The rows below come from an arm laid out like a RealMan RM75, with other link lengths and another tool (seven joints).
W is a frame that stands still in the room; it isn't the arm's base.
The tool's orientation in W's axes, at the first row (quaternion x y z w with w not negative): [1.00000, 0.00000, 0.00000, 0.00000]
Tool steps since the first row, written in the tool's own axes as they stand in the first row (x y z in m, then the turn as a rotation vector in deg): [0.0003, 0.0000, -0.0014, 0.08, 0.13, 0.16]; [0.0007, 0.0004, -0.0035, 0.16, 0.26, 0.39]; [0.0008, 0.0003, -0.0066, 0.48, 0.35, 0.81]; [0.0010, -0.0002, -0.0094, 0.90, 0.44, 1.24]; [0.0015, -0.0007, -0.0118, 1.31, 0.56, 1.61]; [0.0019, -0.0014, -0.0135, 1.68, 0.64, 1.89]
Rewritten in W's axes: [0.0003, 0.0000, 0.0014, 0.08, -0.13, -0.16]; [0.0007, -0.0004, 0.0035, 0.16, -0.26, -0.39]; [0.0008, -0.0003, 0.0066, 0.48, -0.35, -0.81]; [0.0010, 0.0002, 0.0094, 0.90, -0.44, -1.24]; [0.0015, 0.0007, 0.0118, 1.31, -0.56, -1.61]; [0.0019, 0.0014, 0.0135, 1.68, -0.64, -1.89]
